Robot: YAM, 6 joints.
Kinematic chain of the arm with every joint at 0, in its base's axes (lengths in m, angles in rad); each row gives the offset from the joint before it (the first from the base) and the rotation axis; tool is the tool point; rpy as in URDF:
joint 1: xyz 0 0 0.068 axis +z
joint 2: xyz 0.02 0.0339 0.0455 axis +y
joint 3: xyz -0.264 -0.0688 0 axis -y
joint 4: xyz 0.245 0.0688 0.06 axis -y
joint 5: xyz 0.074 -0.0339 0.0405 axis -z
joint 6: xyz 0.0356 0 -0.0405 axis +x
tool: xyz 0 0 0 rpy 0 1.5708 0
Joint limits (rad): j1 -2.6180..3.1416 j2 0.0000..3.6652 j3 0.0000..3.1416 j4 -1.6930..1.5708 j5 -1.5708..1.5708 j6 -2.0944..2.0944
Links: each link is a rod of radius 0.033 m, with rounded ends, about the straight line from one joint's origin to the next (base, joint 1, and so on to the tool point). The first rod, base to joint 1, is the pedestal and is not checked.
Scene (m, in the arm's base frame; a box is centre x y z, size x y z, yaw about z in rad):
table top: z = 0
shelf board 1: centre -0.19 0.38 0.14 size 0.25 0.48 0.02 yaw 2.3
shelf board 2: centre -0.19 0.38 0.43 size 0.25 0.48 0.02 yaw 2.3
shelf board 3: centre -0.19 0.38 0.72 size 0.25 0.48 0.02 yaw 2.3
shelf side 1: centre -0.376 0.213 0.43 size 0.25 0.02 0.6 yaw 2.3
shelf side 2: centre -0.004 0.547 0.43 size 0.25 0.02 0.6 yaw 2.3
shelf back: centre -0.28 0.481 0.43 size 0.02 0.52 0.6 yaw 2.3
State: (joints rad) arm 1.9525 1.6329 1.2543 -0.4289 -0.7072 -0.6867
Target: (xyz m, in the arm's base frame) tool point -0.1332 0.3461 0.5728
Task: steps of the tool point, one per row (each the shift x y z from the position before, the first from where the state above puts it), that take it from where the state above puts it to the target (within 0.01 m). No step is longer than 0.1 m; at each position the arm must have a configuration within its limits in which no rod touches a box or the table.
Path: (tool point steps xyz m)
1: 0.0649 -0.0576 0.0097
2: 0.0454 -0.0659 -0.0097
3: 0.0020 0.0318 0.0741
4: 0.0041 0.0160 0.0782
5: 0.0056 -0.0013 0.0780
6: 0.0061 -0.0187 0.0733
7: -0.0442 0.0650 0.0087
8: -0.0630 0.0550 -0.0087

